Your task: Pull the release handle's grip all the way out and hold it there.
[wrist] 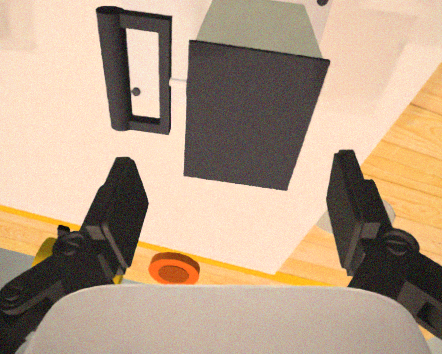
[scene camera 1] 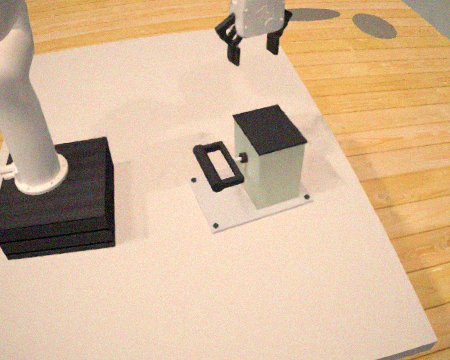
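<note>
The release handle's black grip (scene camera 1: pixel 206 167) (wrist: pixel 115 75) is a rectangular loop with a thick round outer bar. It stands out on a short thin rod (wrist: pixel 178 80) from the side of a pale green box (scene camera 1: pixel 277 175) (wrist: pixel 260 22) with a dark top (scene camera 1: pixel 270 129) (wrist: pixel 252 115). The box stands on a light base plate (scene camera 1: pixel 225 218) with dark bolts. My gripper (scene camera 1: pixel 253 57) (wrist: pixel 233 177) is open and empty, above and behind the box in the scene view, apart from the grip. In the wrist view the grip lies up and left of the fingers.
The robot's arm (scene camera 1: pixel 25 110) rises from a black base block (scene camera 1: pixel 55 205) left of the grip. The white table's edge (scene camera 1: pixel 360 200) runs along the right, with wooden floor (scene camera 1: pixel 400 150) beyond. Grey discs (scene camera 1: pixel 375 26) lie at the back right. An orange ring (wrist: pixel 156 267) shows low in the wrist view.
</note>
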